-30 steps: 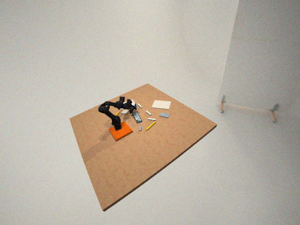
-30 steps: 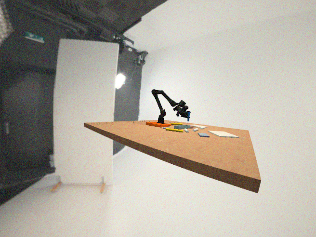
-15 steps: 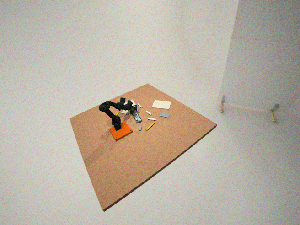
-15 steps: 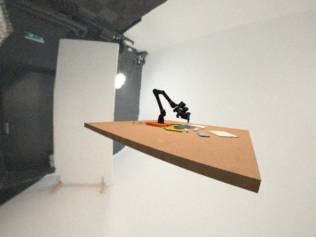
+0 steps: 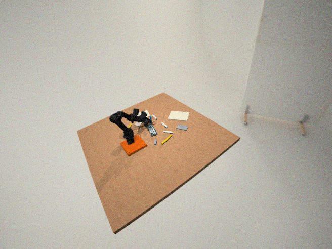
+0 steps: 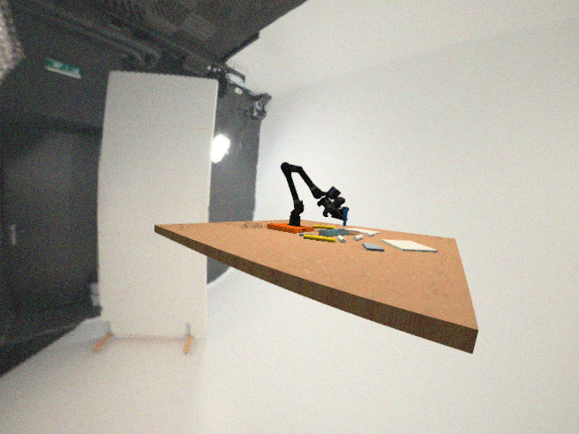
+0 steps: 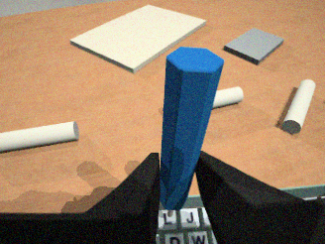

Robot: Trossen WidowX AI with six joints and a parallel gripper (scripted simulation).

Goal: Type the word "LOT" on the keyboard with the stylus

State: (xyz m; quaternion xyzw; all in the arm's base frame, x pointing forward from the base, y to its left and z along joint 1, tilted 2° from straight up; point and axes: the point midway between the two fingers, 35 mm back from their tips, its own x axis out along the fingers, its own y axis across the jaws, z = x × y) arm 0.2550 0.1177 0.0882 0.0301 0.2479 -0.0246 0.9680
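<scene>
Right now my gripper tip is 240 mm to the left of the small grey block, 80 mm above it and 70 mm past it. The rest, counted from my gripper tip: yellow stick (270 mm to the right, 80 mm below, 40 mm ahead); then blue stylus (20 mm below, 10 mm behind); then cream pad (340 mm ahead, 80 mm below, 10 mm to the left).
</scene>
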